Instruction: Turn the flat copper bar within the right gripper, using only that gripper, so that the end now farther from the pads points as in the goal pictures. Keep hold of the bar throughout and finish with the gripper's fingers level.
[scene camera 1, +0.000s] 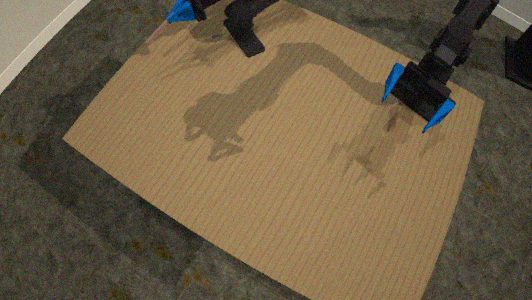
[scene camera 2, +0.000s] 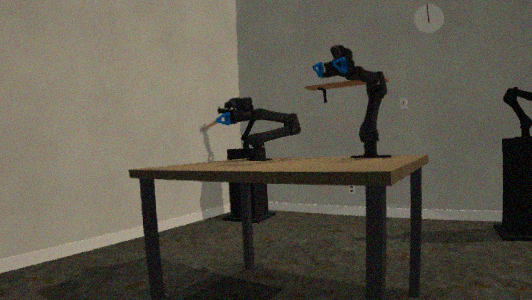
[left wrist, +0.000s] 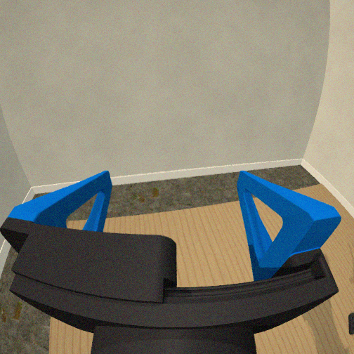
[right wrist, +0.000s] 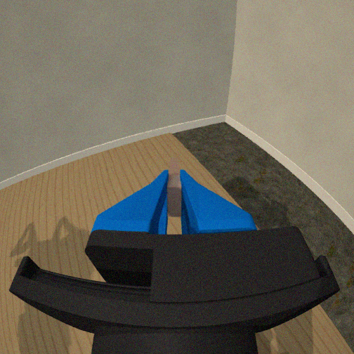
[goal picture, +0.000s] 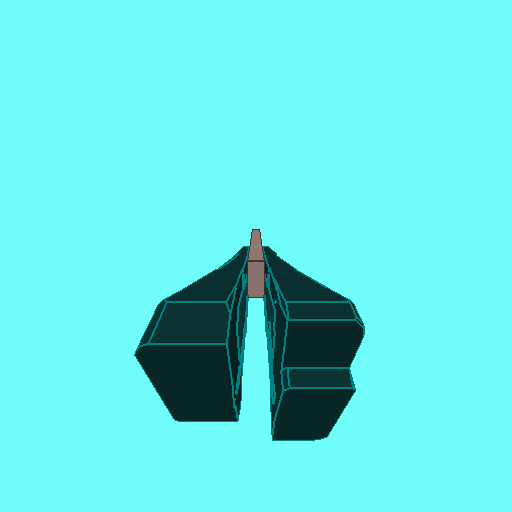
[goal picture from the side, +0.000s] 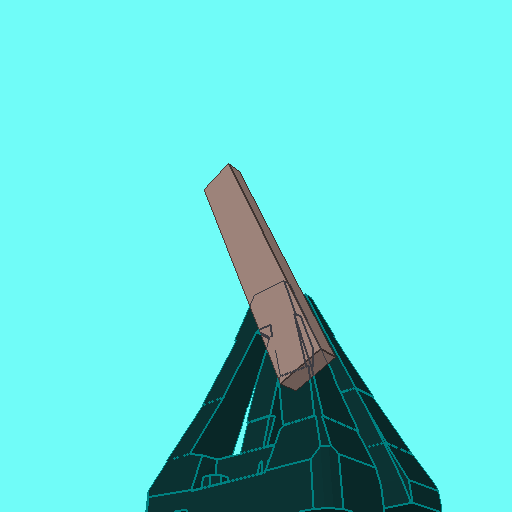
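Where they show: left gripper, fingertip midpoint: (scene camera 1: 403, 116) (scene camera 2: 322, 65); right gripper, fingertip midpoint: (scene camera 1: 167, 19) (scene camera 2: 215, 120); left arm's base, origin of the base link: (scene camera 2: 370, 157); right arm's base, origin of the base link: (scene camera 1: 243, 36) (scene camera 2: 258, 160).
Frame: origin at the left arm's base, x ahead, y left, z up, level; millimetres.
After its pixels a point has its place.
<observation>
The flat copper bar (scene camera 2: 210, 125) @[z 203, x 462, y -675 mm] (right wrist: 174, 200) is held between the blue fingertips of my right gripper (scene camera 2: 220, 120) @[z 229, x 429, y -670 mm] (right wrist: 173, 177). In scene camera 2 its far end slopes down to the left, ahead of the fingers, and the gripper body looks close to level. In the right wrist view the bar stands on edge, pointing away from the camera, with its near end low between the fingers. The right gripper is shut on it, above the table. In scene camera 1 this gripper is partly cut off at the top. My left gripper (scene camera 1: 403, 116) @[z 402, x 391, y 1 mm] (scene camera 2: 328, 69) @[z 402, x 391, y 1 mm] (left wrist: 174, 177) is open and empty, raised above the table.
The wooden table (scene camera 1: 300, 200) @[z 0, x 525, y -82 mm] (scene camera 2: 260, 175) @[z -14, x 746, y -32 mm] lies below both arms. A pale wall (scene camera 2: 125, 100) stands to the left in scene camera 2. A brown wall shelf (scene camera 2: 320, 87) with a dark bracket shows behind the left arm. A black pedestal (scene camera 2: 517, 185) stands at the far right.
</observation>
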